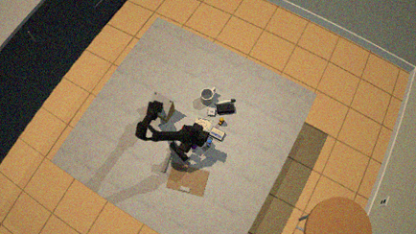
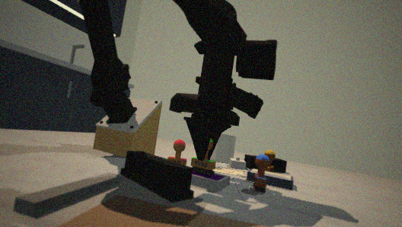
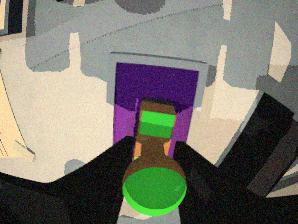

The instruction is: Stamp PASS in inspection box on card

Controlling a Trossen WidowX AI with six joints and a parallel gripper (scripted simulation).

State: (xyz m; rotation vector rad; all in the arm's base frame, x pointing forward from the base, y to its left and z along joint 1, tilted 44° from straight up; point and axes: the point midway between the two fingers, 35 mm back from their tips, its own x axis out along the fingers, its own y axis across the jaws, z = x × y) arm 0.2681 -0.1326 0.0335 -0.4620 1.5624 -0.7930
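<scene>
Right now the green-knobbed stamp is right at my gripper tip. Round my gripper tip: red stamp (8 cm behind, 7 cm to the left, 2 cm below); purple ink pad (4 cm below); black block (6 cm behind, 7 cm to the right, 2 cm below).
</scene>
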